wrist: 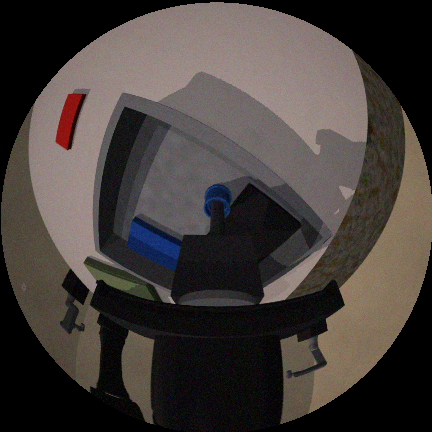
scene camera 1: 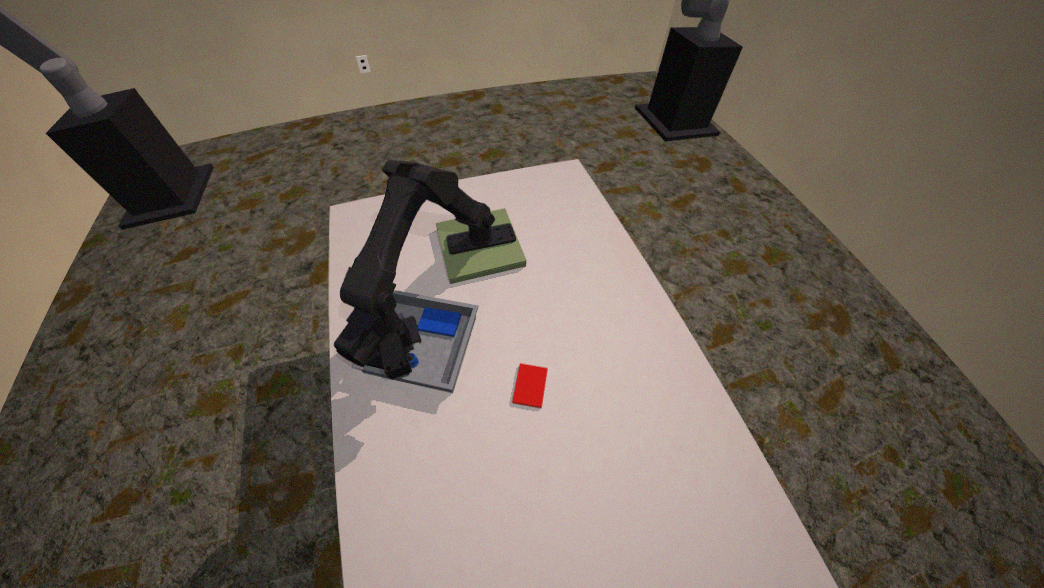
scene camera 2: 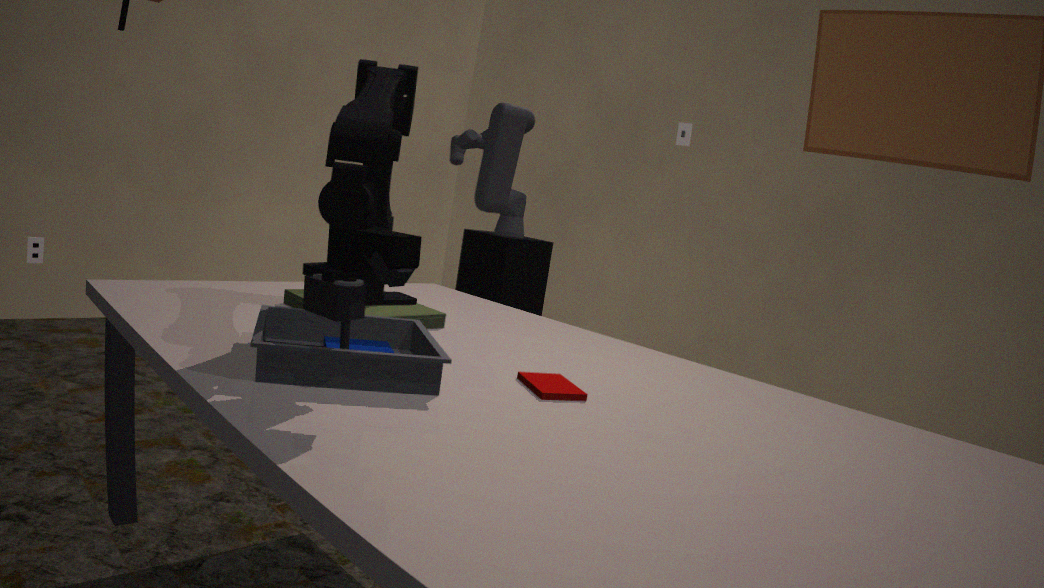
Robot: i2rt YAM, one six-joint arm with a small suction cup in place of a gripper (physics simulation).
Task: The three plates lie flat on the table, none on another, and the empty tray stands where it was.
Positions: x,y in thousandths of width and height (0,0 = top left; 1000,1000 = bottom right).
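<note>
Blue plate (scene camera 1: 418,547), (wrist: 332,552). Red plate (scene camera 2: 523,657), (wrist: 170,235), (scene camera 1: 507,664), resting on the table. Grey tray (scene camera 2: 398,625), (wrist: 360,378), stuck to my suction cup (scene camera 2: 322,503).
</note>
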